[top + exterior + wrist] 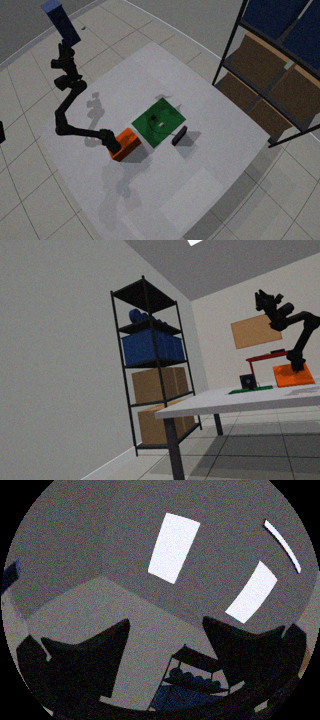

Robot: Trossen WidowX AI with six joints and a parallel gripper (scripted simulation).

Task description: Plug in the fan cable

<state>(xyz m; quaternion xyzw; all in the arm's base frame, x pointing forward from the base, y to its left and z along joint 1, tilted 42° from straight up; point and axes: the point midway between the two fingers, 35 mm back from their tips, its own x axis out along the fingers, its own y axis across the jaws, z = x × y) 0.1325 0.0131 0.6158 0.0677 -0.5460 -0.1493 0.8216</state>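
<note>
Now: the dark plug 580 mm below my gripper tip, 360 mm to the right of it and 220 mm ahead of it. Round my gripper tip: black fan: 570 mm to the right, 550 mm below, 270 mm ahead.
</note>
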